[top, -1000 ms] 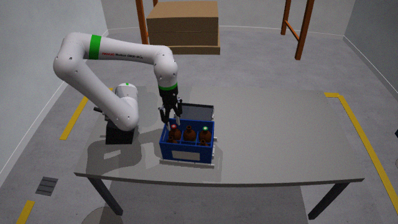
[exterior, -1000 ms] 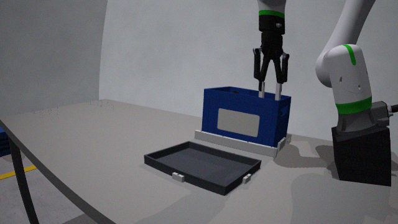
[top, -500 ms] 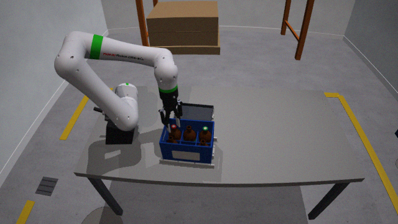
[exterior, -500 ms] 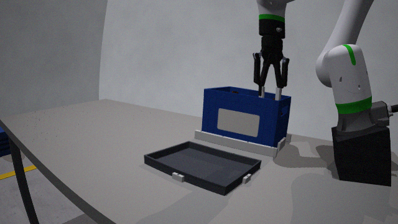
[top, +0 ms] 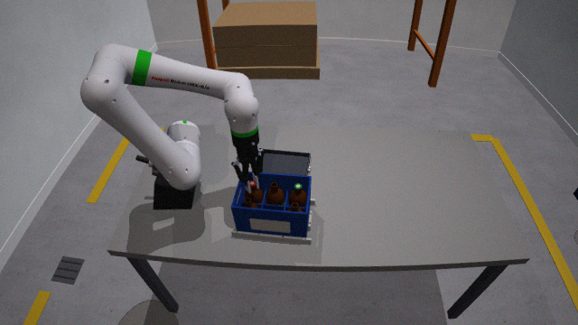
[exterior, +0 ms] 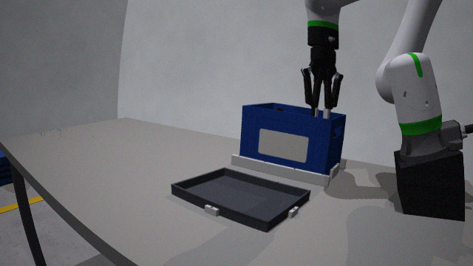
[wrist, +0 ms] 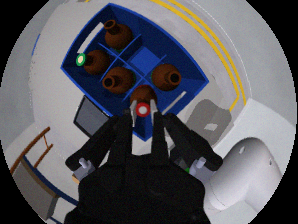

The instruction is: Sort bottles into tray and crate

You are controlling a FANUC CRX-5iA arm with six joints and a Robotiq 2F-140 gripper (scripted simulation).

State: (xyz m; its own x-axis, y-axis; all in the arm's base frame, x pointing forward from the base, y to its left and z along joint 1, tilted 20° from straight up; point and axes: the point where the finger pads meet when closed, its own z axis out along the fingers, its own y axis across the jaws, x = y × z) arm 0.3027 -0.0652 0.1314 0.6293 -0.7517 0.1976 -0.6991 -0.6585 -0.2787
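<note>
Right now my hand is 90 mm short of the glass bottle and 80 mm above it. Also, from my hand: blue crate 90 mm ahead, 50 mm to the right, 80 mm below; tray 90 mm ahead, 250 mm to the left, 150 mm below.
</note>
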